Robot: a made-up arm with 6 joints. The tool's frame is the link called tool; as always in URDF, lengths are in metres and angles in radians.
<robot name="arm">
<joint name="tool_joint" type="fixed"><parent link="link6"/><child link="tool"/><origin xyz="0 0 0" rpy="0 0 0"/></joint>
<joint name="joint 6" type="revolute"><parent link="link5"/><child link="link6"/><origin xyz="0 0 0.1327" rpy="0 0 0"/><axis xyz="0 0 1"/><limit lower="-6.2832" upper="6.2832"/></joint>
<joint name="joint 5" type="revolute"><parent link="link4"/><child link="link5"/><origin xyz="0 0 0" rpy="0 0 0"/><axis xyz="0 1 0"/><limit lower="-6.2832" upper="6.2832"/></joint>
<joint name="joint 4" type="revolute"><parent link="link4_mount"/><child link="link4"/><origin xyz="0 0 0.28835" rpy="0 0 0"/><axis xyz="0 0 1"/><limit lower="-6.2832" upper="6.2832"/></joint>
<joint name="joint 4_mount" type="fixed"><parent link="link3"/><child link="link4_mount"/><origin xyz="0 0 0.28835" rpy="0 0 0"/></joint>
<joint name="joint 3" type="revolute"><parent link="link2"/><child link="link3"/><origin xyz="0 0 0.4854" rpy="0 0 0"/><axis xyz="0 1 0"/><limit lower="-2.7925" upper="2.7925"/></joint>
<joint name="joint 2" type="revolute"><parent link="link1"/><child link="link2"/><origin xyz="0 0.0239 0" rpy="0 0 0"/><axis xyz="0 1 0"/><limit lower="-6.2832" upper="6.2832"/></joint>
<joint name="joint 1" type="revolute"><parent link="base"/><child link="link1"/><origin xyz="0 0 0.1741" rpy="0 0 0"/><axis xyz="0 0 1"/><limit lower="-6.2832" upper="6.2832"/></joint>
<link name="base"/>
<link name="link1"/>
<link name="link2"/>
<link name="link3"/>
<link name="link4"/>
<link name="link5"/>
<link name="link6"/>
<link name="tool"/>
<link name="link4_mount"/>
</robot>
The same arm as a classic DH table. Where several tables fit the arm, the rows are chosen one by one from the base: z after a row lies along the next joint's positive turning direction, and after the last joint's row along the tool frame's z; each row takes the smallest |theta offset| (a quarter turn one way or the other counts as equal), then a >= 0, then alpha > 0; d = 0 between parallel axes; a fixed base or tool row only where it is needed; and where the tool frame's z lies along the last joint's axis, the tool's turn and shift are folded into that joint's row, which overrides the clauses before.
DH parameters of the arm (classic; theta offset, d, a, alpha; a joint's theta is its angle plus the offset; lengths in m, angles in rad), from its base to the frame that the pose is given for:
joint 1: 0 0.1741 0 -1.5708
joint 2: -1.5708 0 0.4854 0
joint 3: 1.5708 0.0239 0 1.5708
joint 4: 0 0.5767 0 -1.5708
joint 5: 0 0 0 1.5708
joint 6: 0 0.1327 0 0
Joint limits (rad, base to tool): -6.2832..6.2832 -6.2832..6.2832 -2.7925..2.7925 -6.2832..6.2832 -6.2832..6.2832 -6.2832..6.2832

